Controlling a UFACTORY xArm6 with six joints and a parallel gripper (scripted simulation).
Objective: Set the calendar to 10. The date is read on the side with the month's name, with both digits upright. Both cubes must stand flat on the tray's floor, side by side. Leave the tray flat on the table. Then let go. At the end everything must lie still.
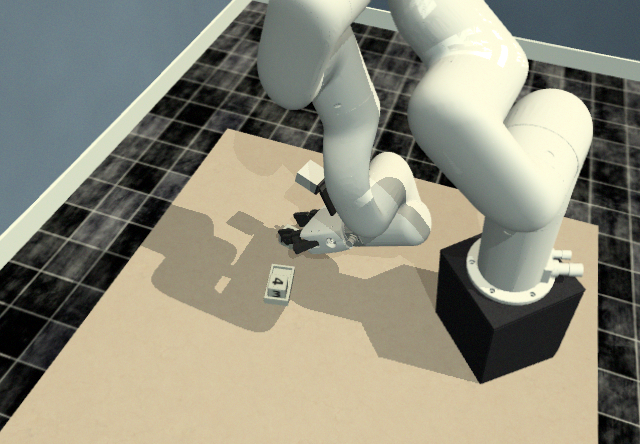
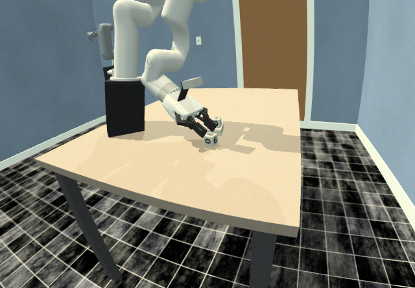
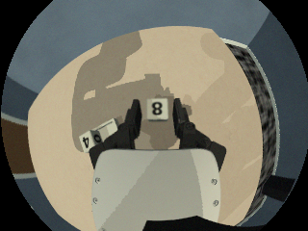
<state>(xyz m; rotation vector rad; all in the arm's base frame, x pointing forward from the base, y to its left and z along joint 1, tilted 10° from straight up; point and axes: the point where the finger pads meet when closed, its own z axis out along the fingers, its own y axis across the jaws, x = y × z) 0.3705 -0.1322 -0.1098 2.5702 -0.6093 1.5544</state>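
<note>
The white cube is 10 mm ahead of my hand, 10 mm to the right of it and 40 mm below it. Round my hand: tray: 10 mm ahead, 100 mm to the left, 40 mm below.
</note>
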